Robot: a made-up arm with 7 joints.
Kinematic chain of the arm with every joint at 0, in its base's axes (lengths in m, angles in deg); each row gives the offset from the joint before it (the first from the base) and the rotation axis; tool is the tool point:
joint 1: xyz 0 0 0.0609 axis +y
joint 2: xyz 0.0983 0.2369 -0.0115 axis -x
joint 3: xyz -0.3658 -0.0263 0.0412 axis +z
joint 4: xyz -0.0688 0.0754 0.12 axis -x
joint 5: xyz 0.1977 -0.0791 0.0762 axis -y
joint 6: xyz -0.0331 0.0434 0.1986 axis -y
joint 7: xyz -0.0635 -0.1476 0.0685 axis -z
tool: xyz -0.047 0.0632 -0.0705
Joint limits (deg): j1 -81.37..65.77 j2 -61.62..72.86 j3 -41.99..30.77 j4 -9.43..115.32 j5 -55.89..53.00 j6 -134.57..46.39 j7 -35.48..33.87
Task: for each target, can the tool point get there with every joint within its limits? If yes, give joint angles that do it. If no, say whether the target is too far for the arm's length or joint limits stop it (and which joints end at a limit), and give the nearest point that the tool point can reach.
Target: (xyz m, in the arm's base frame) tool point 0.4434 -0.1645 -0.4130
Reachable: no: joint limits stop it (at a limit: joint 1, joint 2, joint 3, joint 5, joint 7) | nearest point 0.2443 -0.0512 -0.1211 | short by 0.371 m
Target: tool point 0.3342 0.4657 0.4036
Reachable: yes | joints 37.20 14.38 -30.59 48.61 -32.16 -62.98 -22.53
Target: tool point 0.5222 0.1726 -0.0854
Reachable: no: joint limits stop it (at a limit: joint 1, joint 3, joint 7) | nearest point 0.4316 0.1805 -0.0127 | short by 0.116 m
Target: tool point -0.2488 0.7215 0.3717
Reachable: yes | joints 2.20 24.69 5.79 58.00 12.06 -96.61 -19.10
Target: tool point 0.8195 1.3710 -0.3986
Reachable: no: too far | nearest point 0.3005 0.7560 -0.2489 | short by 0.818 m
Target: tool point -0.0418 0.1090 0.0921
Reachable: no: joint limits stop it (at a limit: joint 1, joint 2, joint 3, joint 4, joint 5, joint 6, joint 7) | nearest point -0.1130 0.1315 0.1823 | short by 0.117 m
